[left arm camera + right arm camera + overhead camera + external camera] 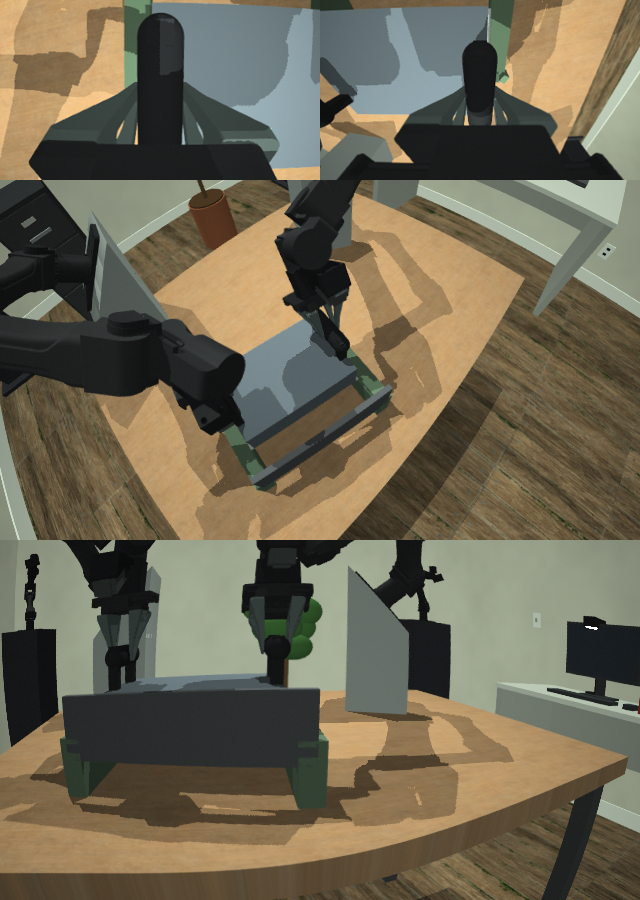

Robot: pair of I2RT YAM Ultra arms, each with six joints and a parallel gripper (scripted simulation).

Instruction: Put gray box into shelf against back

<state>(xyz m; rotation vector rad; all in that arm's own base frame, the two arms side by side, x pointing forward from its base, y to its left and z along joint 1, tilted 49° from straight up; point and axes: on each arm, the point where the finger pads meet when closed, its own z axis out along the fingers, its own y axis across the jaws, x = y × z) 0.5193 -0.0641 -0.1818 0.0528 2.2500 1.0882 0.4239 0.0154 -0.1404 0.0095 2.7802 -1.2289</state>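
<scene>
My right gripper is now 120 mm to the right of the gray box, 50 mm above it and 10 mm short of it. Also, from my right hand: dark back panel (160 mm ahead, 110 mm to the left, 70 mm below).
The gray box lies 120 mm to the right of my left hand, 50 mm below it and 10 mm behind it. Round my left hand: dark back panel 140 mm ahead, 130 mm to the right, 70 mm below.
</scene>
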